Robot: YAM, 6 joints.
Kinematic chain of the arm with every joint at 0, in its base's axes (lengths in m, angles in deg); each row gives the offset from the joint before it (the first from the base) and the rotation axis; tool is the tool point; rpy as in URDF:
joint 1: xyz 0 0 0.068 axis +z
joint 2: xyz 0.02 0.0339 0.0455 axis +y
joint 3: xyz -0.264 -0.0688 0 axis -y
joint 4: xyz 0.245 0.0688 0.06 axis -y
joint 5: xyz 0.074 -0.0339 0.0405 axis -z
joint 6: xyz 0.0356 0 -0.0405 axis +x
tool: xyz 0 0 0 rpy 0 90 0
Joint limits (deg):
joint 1: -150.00..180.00
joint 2: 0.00..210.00
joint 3: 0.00..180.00
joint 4: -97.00..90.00
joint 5: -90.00..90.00
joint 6: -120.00..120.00
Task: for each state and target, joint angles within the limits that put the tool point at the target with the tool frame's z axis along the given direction. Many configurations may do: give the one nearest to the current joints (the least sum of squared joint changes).
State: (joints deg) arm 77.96 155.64 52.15 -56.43 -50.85 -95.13
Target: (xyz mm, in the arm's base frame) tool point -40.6 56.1 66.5 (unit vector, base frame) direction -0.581 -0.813 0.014
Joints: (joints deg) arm 103.17 130.26 19.84 -70.79 -48.71 -95.13
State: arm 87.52 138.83 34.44 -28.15 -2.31 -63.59
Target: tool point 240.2 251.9 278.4 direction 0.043 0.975 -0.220
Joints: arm 42.30 87.71 58.19 11.79 -43.78 -63.59
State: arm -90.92 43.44 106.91 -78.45 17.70 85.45
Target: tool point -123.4 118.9 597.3 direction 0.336 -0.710 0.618
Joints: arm -46.81 41.31 135.21 -54.32 13.95 85.45
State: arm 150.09 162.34 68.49 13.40 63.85 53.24
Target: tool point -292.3 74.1 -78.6 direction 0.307 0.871 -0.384
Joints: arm 171.91 151.57 67.67 -31.39 64.87 53.24
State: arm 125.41 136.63 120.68 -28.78 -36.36 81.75
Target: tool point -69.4 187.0 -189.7 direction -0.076 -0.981 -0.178
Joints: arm 106.73 186.86 88.16 -70.33 -20.80 81.75
